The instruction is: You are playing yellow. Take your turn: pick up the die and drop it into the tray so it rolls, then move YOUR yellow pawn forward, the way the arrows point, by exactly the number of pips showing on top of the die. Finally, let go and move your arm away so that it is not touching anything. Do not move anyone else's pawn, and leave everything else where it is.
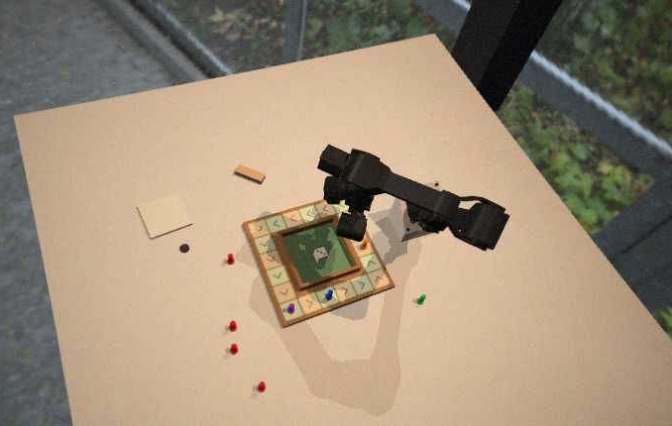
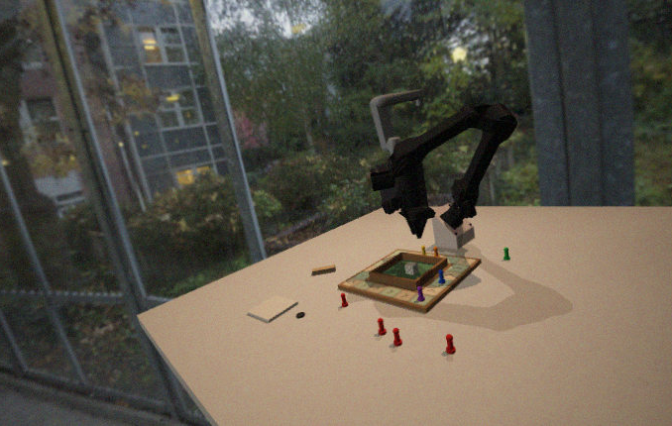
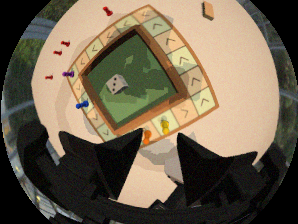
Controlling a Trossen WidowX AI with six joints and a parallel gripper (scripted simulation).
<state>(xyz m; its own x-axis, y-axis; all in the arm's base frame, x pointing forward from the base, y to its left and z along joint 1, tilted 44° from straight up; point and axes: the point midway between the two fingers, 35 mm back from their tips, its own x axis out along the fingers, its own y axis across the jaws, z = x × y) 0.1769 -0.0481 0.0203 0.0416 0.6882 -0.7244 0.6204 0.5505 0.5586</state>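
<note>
The yellow pawn lies 2 cm behind my gripper tip and 6 cm below it. Also, from my gripper tip: orange pawn 2 cm behind, 4 cm to the left, 6 cm below; white die 9 cm ahead, 3 cm to the left, 6 cm below; green tray 9 cm ahead, 2 cm to the left, 8 cm below.
</note>
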